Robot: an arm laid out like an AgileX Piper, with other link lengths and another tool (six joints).
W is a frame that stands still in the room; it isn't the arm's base.
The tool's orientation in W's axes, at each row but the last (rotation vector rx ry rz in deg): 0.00, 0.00, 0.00; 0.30, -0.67, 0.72; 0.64, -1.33, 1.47; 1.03, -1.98, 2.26; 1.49, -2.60, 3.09; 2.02, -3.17, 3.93; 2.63, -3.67, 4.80; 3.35, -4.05, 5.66; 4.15, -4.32, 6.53; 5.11, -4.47, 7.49; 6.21, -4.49, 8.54; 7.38, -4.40, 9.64; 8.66, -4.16, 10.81
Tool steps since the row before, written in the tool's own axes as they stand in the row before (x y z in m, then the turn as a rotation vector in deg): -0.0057, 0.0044, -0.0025, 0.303, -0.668, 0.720; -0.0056, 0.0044, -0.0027, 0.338, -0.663, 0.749; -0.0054, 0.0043, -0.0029, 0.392, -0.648, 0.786; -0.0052, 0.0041, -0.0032, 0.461, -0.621, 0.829; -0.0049, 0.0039, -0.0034, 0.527, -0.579, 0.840; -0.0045, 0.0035, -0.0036, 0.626, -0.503, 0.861; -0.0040, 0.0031, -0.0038, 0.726, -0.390, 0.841; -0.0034, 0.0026, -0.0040, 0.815, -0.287, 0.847; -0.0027, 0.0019, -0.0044, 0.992, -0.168, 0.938; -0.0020, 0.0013, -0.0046, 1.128, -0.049, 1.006; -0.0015, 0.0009, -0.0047, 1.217, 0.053, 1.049; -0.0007, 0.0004, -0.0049, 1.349, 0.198, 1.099; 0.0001, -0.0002, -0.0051, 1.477, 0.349, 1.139
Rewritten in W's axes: -0.0057, 0.0044, -0.0025, 0.303, -0.668, 0.720; -0.0056, 0.0043, -0.0027, 0.338, -0.663, 0.749; -0.0054, 0.0042, -0.0030, 0.390, -0.647, 0.788; -0.0052, 0.0040, -0.0033, 0.457, -0.618, 0.834; -0.0049, 0.0037, -0.0035, 0.520, -0.573, 0.849; -0.0045, 0.0033, -0.0037, 0.612, -0.491, 0.878; -0.0040, 0.0029, -0.0039, 0.703, -0.369, 0.869; -0.0034, 0.0025, -0.0041, 0.781, -0.259, 0.887; -0.0026, 0.0019, -0.0045, 0.936, -0.128, 1.000; -0.0018, 0.0015, -0.0046, 1.049, 0.000, 1.089; -0.0013, 0.0012, -0.0047, 1.119, 0.108, 1.150; -0.0004, 0.0009, -0.0049, 1.220, 0.265, 1.228; 0.0004, 0.0006, -0.0050, 1.314, 0.428, 1.300
